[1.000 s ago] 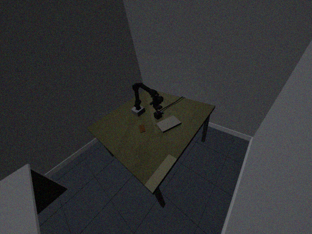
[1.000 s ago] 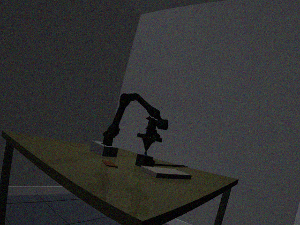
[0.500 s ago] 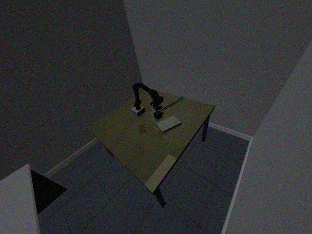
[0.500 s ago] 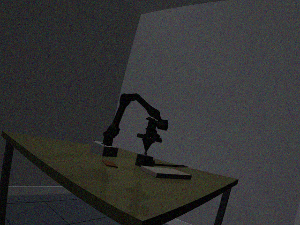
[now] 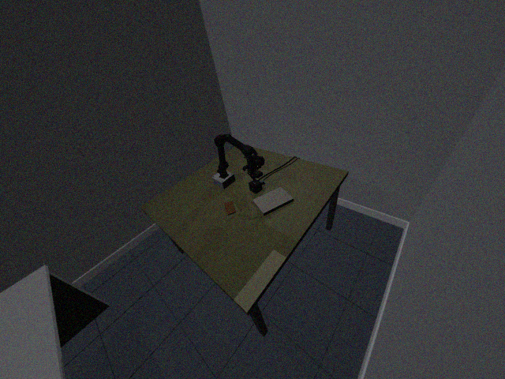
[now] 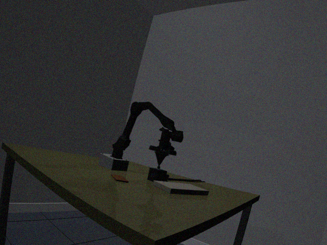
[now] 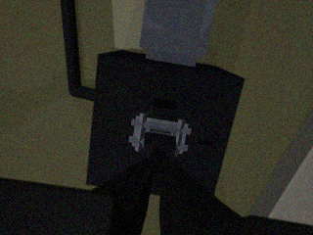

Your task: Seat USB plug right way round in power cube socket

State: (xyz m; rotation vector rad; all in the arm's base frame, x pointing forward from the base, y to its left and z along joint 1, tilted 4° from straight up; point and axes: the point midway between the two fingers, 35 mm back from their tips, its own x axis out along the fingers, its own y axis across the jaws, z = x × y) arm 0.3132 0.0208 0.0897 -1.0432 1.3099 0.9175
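My gripper tip is 20 mm above the dark USB plug. Round my gripper tip: small orange card: 70 mm behind, 260 mm to the right, 100 mm below; then pale flat notebook: 200 mm ahead, 60 mm to the right, 90 mm below.
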